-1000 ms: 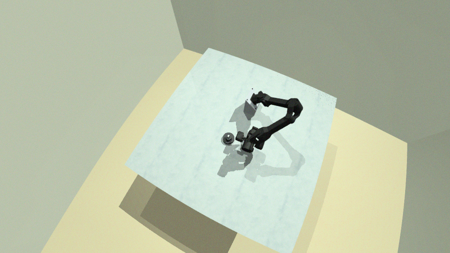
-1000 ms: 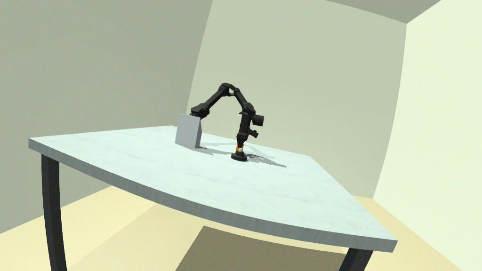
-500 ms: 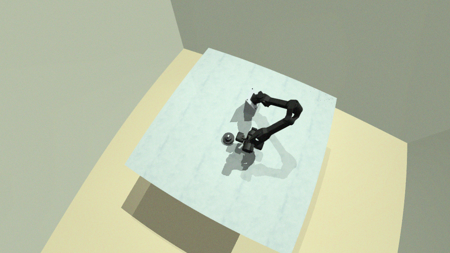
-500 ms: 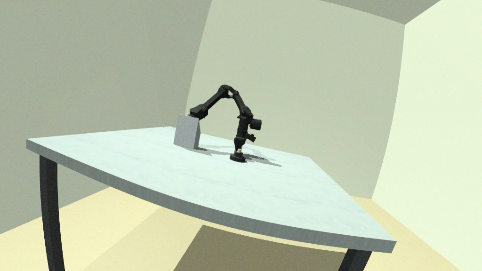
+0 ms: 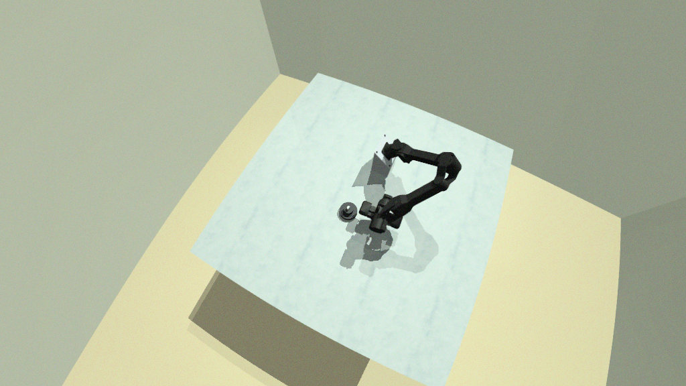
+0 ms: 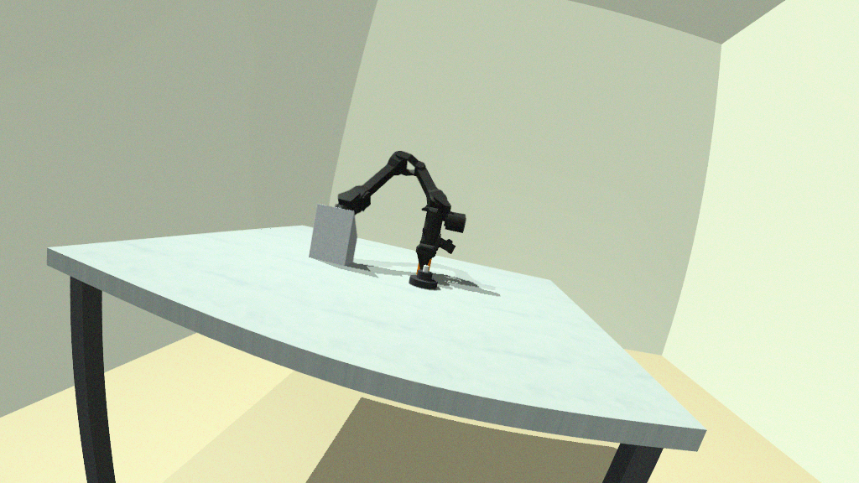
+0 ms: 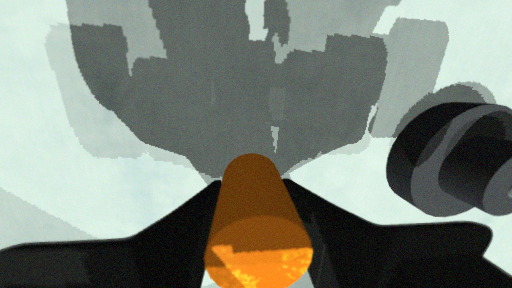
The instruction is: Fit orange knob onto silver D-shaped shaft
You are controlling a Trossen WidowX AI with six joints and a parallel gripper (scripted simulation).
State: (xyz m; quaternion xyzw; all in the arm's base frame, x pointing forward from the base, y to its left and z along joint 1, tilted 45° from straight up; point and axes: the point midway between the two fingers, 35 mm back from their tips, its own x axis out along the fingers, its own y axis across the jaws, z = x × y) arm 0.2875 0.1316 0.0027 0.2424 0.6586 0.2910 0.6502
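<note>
My gripper tip is now 150 mm to the left of the round dark pedestal, 20 mm below it and 20 mm short of it. Round my gripper tip: orange knob (30 mm above).
</note>
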